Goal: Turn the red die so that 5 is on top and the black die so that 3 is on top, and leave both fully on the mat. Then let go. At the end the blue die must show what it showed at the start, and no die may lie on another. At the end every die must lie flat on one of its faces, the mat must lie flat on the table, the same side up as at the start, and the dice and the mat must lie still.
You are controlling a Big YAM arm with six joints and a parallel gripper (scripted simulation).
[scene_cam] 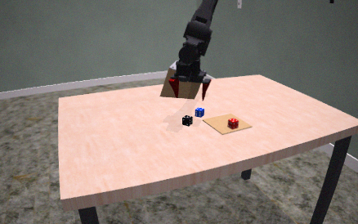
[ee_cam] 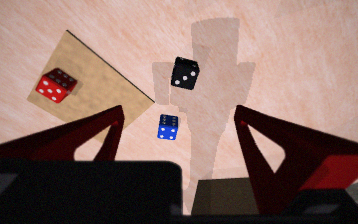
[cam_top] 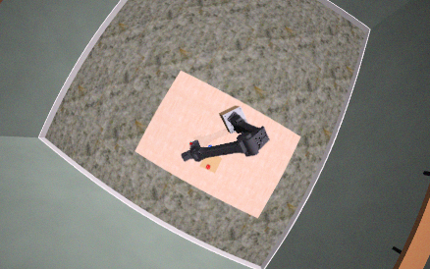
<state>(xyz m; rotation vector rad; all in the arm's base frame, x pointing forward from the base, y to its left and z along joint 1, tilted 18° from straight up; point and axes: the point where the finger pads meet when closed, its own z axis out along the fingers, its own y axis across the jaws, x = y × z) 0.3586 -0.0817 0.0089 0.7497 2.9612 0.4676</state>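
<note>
The black die is 1 cm to the right of my hand and 10 cm below it. Round my hand: red die: 6 cm ahead, 15 cm to the left, 9 cm below; blue die: 8 cm behind, 6 cm to the left, 10 cm below; tan mat: 2 cm ahead, 14 cm to the left, 11 cm below.
</note>
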